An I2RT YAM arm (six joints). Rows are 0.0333 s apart.
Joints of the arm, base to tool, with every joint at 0 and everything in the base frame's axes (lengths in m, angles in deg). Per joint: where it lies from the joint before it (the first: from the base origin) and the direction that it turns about. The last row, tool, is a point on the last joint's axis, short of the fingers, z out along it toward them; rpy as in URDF.
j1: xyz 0 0 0.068 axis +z
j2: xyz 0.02 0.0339 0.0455 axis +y
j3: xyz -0.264 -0.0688 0 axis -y
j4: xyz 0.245 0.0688 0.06 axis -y
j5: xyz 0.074 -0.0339 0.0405 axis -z
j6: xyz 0.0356 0 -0.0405 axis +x
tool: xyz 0 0 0 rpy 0 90 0
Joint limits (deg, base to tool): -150..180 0..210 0..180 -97..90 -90..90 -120..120
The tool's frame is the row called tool.
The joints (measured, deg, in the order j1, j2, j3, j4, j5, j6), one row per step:
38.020, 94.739, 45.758, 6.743, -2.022, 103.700
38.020, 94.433, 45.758, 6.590, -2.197, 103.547
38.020, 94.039, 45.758, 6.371, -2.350, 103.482
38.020, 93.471, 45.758, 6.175, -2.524, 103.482
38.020, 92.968, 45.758, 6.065, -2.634, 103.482
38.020, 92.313, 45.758, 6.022, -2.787, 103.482
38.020, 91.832, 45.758, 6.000, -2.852, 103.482
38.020, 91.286, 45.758, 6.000, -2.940, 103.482
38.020, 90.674, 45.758, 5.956, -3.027, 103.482
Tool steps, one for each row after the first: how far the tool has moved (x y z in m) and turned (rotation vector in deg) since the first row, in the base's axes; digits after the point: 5 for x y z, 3 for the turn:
-0.00041, -0.00018, 0.00143, 0.101, -0.122, 0.232
-0.00094, -0.00048, 0.00325, 0.253, -0.229, 0.389
-0.00159, -0.00085, 0.00602, 0.573, -0.452, 0.519
-0.00210, -0.00116, 0.00856, 0.871, -0.717, 0.602
-0.00269, -0.00150, 0.01200, 1.325, -1.140, 0.718
-0.00312, -0.00178, 0.01454, 1.640, -1.477, 0.768
-0.00360, -0.00209, 0.01745, 2.019, -1.874, 0.837
-0.00421, -0.00250, 0.02063, 2.410, -2.289, 0.905

